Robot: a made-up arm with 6 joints. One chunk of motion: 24 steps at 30 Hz.
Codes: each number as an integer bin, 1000 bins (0 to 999) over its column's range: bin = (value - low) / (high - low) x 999, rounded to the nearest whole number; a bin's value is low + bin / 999 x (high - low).
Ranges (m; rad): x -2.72..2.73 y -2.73..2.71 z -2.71..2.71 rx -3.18..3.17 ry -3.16..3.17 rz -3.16..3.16
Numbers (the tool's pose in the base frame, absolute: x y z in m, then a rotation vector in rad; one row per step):
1: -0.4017 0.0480 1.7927 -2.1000 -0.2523 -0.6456
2: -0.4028 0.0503 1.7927 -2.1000 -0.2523 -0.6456
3: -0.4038 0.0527 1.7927 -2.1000 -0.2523 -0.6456
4: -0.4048 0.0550 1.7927 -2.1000 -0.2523 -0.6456
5: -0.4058 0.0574 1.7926 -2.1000 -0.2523 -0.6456
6: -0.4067 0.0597 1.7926 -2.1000 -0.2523 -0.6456
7: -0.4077 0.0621 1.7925 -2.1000 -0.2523 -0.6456
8: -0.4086 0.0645 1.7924 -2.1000 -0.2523 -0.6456
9: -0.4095 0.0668 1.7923 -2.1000 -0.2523 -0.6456
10: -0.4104 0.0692 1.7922 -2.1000 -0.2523 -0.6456
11: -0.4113 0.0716 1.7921 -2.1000 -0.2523 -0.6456
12: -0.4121 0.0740 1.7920 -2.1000 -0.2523 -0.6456
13: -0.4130 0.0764 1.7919 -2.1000 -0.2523 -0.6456
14: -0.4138 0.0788 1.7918 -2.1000 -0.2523 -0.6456
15: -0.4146 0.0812 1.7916 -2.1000 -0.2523 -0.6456
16: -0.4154 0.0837 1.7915 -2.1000 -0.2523 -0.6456
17: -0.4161 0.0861 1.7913 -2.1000 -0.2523 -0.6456
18: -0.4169 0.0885 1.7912 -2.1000 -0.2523 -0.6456
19: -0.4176 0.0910 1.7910 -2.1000 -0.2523 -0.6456
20: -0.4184 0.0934 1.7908 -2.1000 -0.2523 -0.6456
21: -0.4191 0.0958 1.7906 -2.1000 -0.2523 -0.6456
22: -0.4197 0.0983 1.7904 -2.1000 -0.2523 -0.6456
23: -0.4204 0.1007 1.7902 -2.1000 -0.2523 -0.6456
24: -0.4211 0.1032 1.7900 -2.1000 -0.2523 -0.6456
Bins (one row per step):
1: 425 510 830 170 459 397
2: 425 511 830 170 459 397
3: 425 511 830 170 459 397
4: 424 511 830 170 459 397
5: 424 512 830 170 459 397
6: 424 512 830 170 459 397
7: 424 513 830 170 459 397
8: 424 513 830 170 459 397
9: 424 514 830 170 459 397
10: 423 514 830 170 459 397
11: 423 514 830 170 459 397
12: 423 515 830 170 459 397
13: 423 515 830 170 459 397
14: 423 516 830 170 459 397
15: 423 516 830 170 459 397
16: 422 517 830 170 459 397
17: 422 517 830 170 459 397
18: 422 518 830 170 459 397
19: 422 518 830 170 459 397
20: 422 518 830 170 459 397
21: 422 519 830 170 459 397
22: 422 519 830 170 459 397
23: 422 520 829 170 459 397
24: 421 520 829 170 459 397

